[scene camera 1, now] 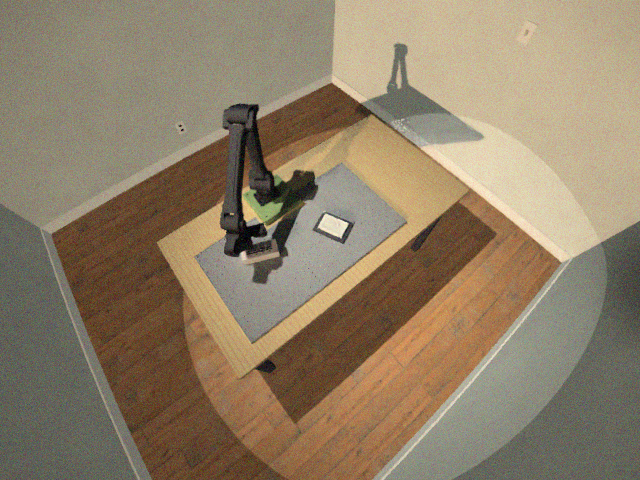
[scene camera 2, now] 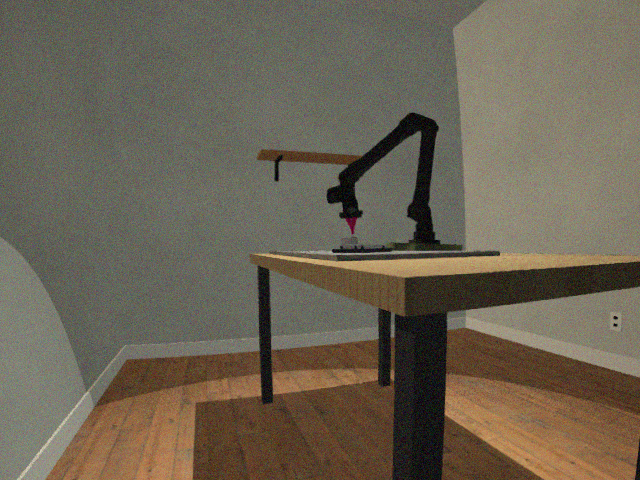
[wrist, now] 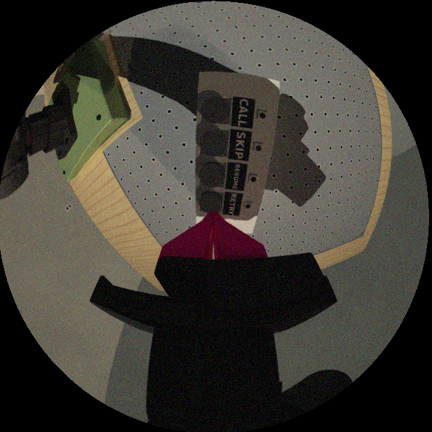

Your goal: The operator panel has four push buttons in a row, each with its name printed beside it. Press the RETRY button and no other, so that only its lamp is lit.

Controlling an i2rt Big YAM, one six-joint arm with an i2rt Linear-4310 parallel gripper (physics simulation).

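Places are measured from the arm's base along level axes (x right, y ahead, z up), in centimetres.
Pixels of known places: gripper, fingertip midpoint: [scene camera 1: 247,247] [scene camera 2: 353,234]; arm's base, origin of the base link: [scene camera 1: 267,196] [scene camera 2: 423,243].
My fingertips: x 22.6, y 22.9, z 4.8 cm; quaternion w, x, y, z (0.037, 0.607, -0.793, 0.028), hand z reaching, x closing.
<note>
For each thing: its top centre in the pictures, then the offset to it from my fingertips. Level surfaces: height alone.
- operator panel, middle of its top: [scene camera 2: 350,237] [scene camera 1: 259,249] dx -4.2, dy +2.8, dz -1.6 cm
- grey perforated board, its level: dz -7.2 cm
- wooden table, its level: dz -8.5 cm
- dark-framed white tablet-like thing, middle of its top: [scene camera 2: 362,244] [scene camera 1: 333,224] dx -40.5, dy +10.1, dz -4.6 cm
The operator panel [scene camera 1: 262,256] [scene camera 2: 349,241] [wrist: 267,150] is a light box with a row of four dark round buttons. In the wrist view, top to bottom, are the CALL button [wrist: 213,106], SKIP button [wrist: 212,140], RESUME button [wrist: 212,173] and RETRY button [wrist: 210,201]. Beside the labels are four small lamps; the RETRY lamp [wrist: 248,206] looks dark, and so do the others. My gripper [scene camera 2: 352,233] [wrist: 213,216] is shut and empty, its magenta tips pointing down. In the wrist view the tips show just below the RETRY button; in scene camera 2 they hang slightly above the panel.
The panel stands on a grey perforated board [scene camera 1: 310,268] on the wooden table [scene camera 1: 413,180]. A dark-framed white tablet-like thing [scene camera 1: 333,226] lies on the board. The arm's green base plate [scene camera 1: 268,209] [wrist: 92,107] is at the table's back. A wooden shelf [scene camera 2: 310,156] is on the wall.
</note>
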